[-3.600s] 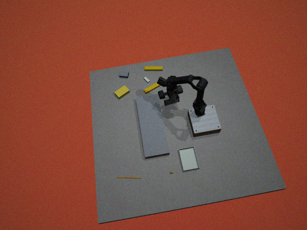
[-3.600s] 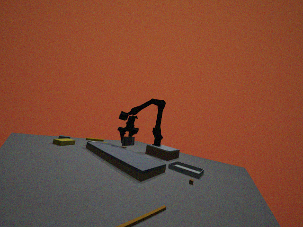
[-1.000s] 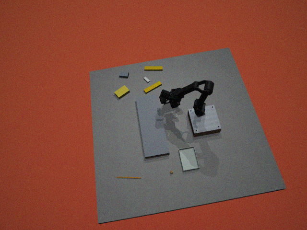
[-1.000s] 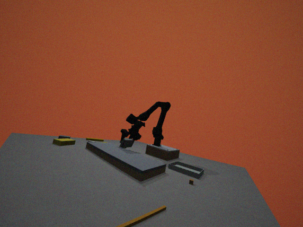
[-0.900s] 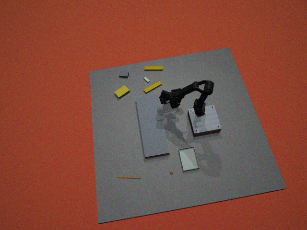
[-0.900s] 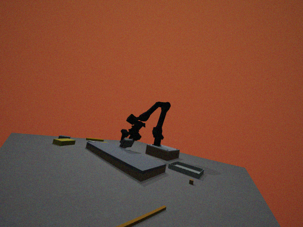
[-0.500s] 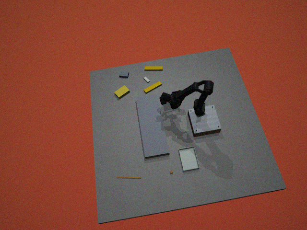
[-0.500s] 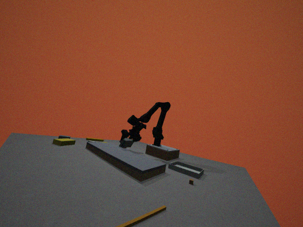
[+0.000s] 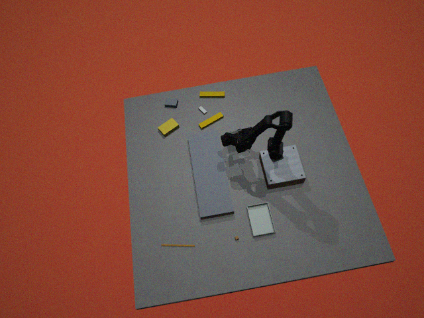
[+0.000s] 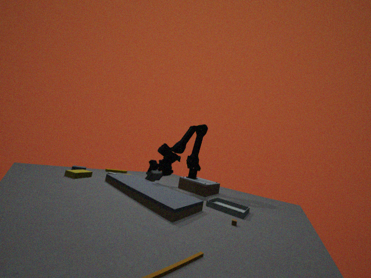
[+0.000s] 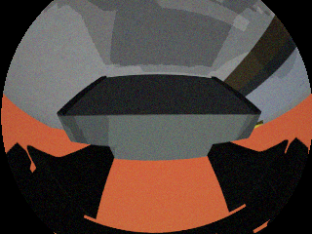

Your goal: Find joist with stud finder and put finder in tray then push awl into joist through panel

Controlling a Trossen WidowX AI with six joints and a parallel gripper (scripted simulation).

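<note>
Now: the stud finder 10 mm behind my gripper tip and 10 mm below it. Also, from my gripper tip: white piece (110 mm ahead, 270 mm to the right, 70 mm below); then awl (50 mm to the right, 70 mm below); then grey block (270 mm ahead, 400 mm to the right, 70 mm below).
</note>
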